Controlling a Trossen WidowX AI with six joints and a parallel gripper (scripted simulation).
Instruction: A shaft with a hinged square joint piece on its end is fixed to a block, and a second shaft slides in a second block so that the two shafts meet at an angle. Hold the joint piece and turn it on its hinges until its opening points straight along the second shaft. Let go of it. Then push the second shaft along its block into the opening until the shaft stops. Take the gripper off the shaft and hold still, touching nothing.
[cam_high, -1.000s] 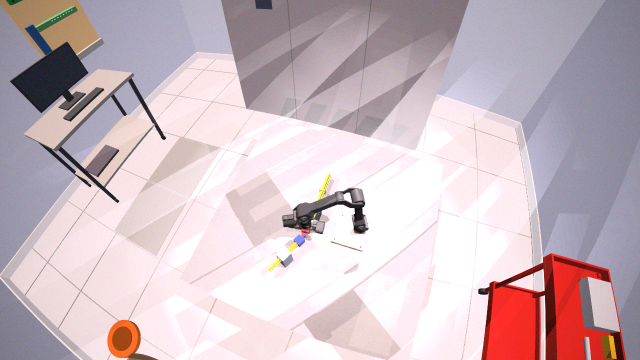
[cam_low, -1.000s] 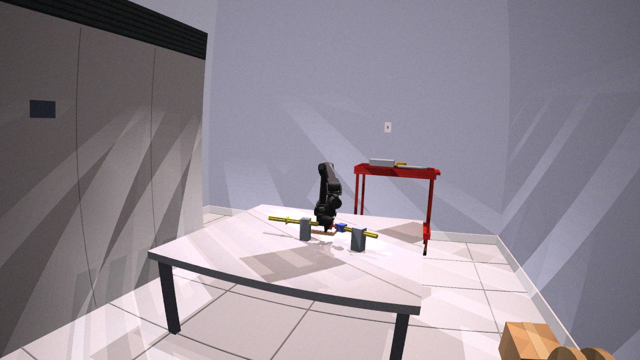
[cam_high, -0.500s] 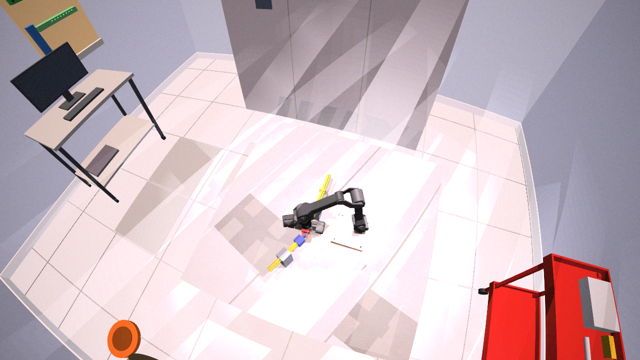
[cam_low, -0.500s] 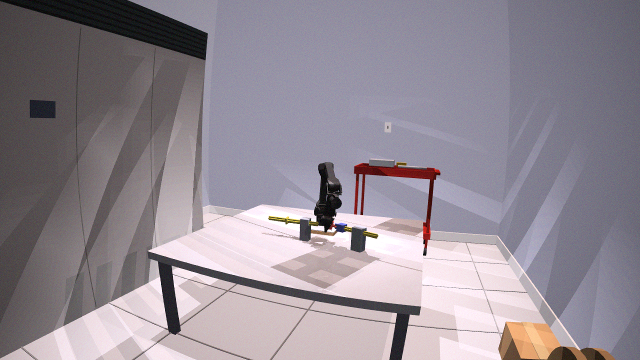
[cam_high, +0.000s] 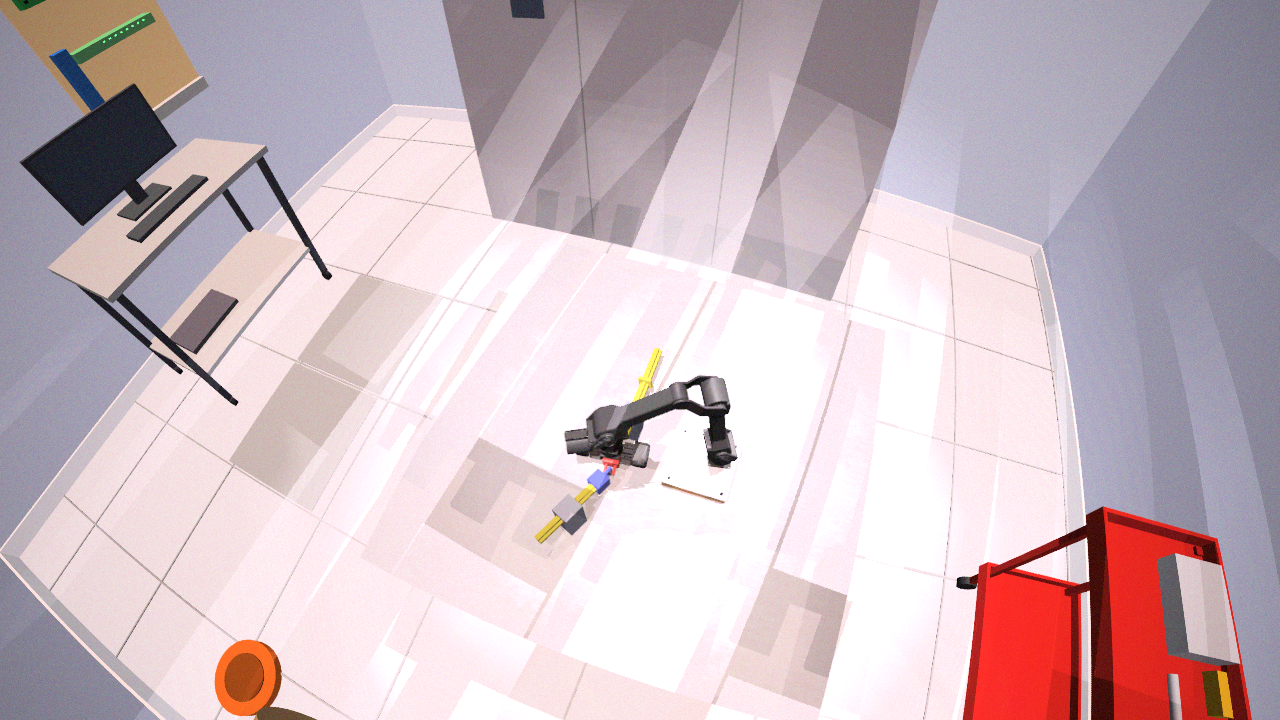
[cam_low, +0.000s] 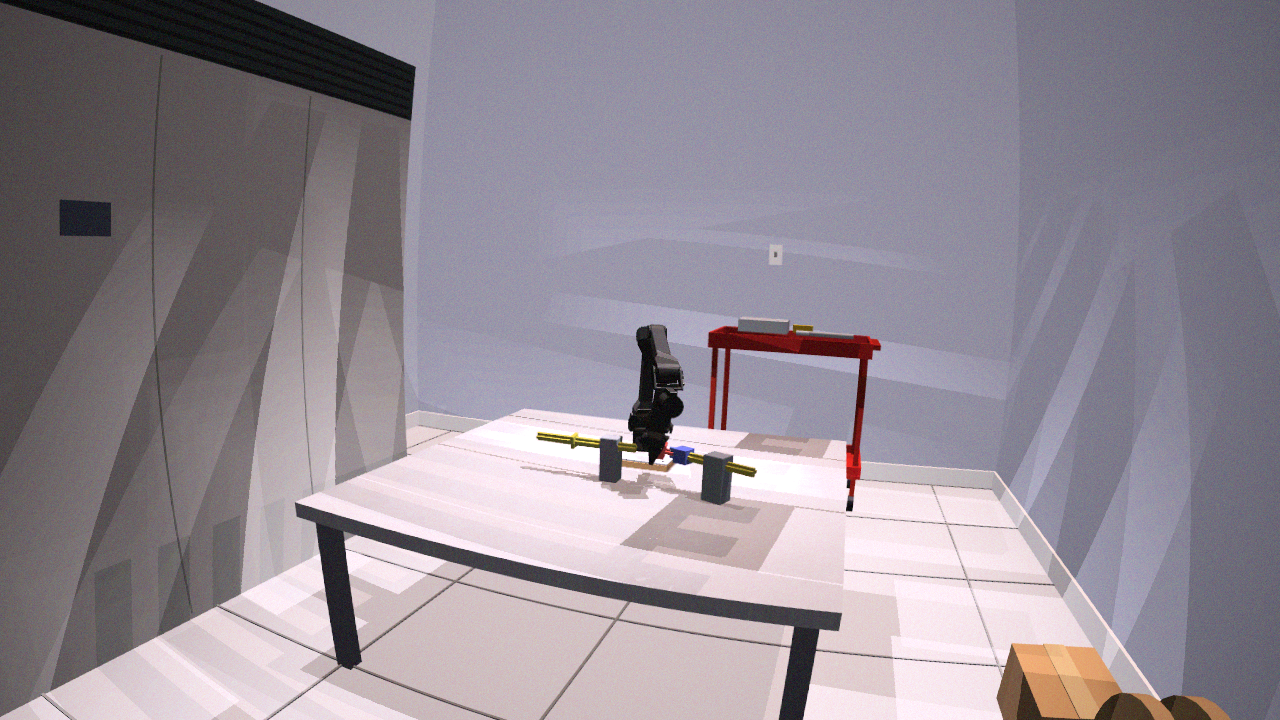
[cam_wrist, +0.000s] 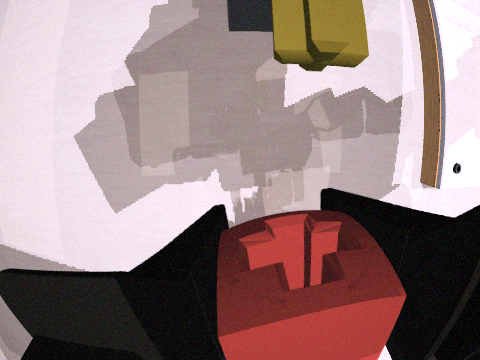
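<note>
My gripper tip is now 20 mm to the right of the red square joint piece and 40 mm below it.
</note>
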